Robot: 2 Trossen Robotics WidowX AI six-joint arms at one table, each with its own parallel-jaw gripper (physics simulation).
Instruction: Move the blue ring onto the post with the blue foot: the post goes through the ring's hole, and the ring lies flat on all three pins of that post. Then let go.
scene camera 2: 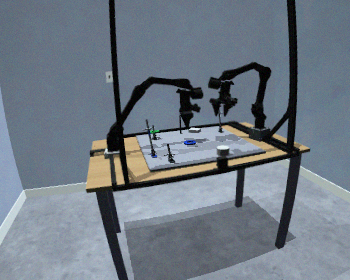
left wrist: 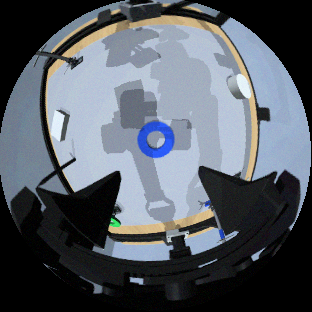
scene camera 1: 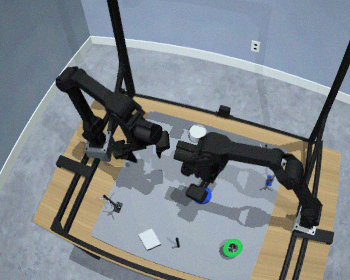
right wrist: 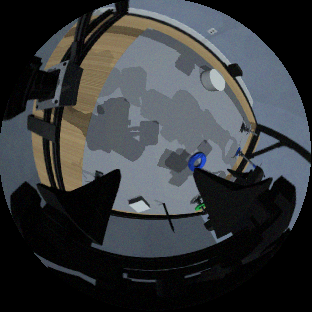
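Seen in the pictures: left gripper, between the fingertips: [scene camera 2: 186,126] [left wrist: 160,172] [scene camera 1: 206,186]; right gripper, between the fingertips: [scene camera 2: 220,116] [scene camera 1: 148,159] [right wrist: 157,172]; left arm's base, origin of its link: [scene camera 2: 113,150] [left wrist: 177,237] [scene camera 1: 307,220] [right wrist: 236,180]; right arm's base, origin of its link: [scene camera 2: 259,127] [scene camera 1: 97,141] [right wrist: 47,85].
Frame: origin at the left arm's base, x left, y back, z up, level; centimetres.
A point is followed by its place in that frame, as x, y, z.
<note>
The blue ring [scene camera 1: 207,196] @[3.9, -42.6, -1.1] [scene camera 2: 190,144] @[0.6, -44.2, -1.5] [left wrist: 143,140] @[6.4, -44.9, -1.1] [right wrist: 192,164] @[5.6, -46.2, -1.1] lies flat on the grey mat, partly covered by the left arm in scene camera 1. The post with the blue foot [scene camera 1: 269,181] @[-10.4, -22.0, -0.2] [scene camera 2: 154,155] @[-12.3, -22.2, -1.2] [left wrist: 221,234] @[-9.9, -21.0, 10.8] [right wrist: 238,151] @[-11.4, -22.6, -0.8] stands at the right of scene camera 1; its pins are too small to make out clearly. My left gripper [scene camera 2: 187,126] @[4.2, -43.1, 8.2] [left wrist: 160,172] @[4.2, -43.1, 8.2] is open and empty, pointing down above the mat near the ring. My right gripper [scene camera 1: 147,157] @[5.0, -64.4, 12.7] [scene camera 2: 221,115] @[5.0, -64.4, 12.7] [right wrist: 157,172] @[5.0, -64.4, 12.7] is open and empty, high above the mat, away from the ring.
A green ring [scene camera 1: 226,248] @[21.7, -27.3, 3.2] [left wrist: 115,221] @[18.2, -25.5, 3.2] sits around a dark post. A white cylinder [scene camera 1: 197,132] @[-18.6, -56.7, 1.6] [scene camera 2: 223,150] @[-22.3, -55.9, 1.1] [left wrist: 240,86] @[-17.2, -56.0, 1.6], a white block [scene camera 1: 149,239] @[28.7, -53.8, 0.1] [left wrist: 60,125] @[26.5, -53.1, 0.1] and a thin black post [scene camera 1: 177,242] @[26.7, -43.4, 6.4] stand around the mat. Another dark post [scene camera 2: 170,155] @[-21.6, -29.2, 1.4] stands near the blue-footed one.
</note>
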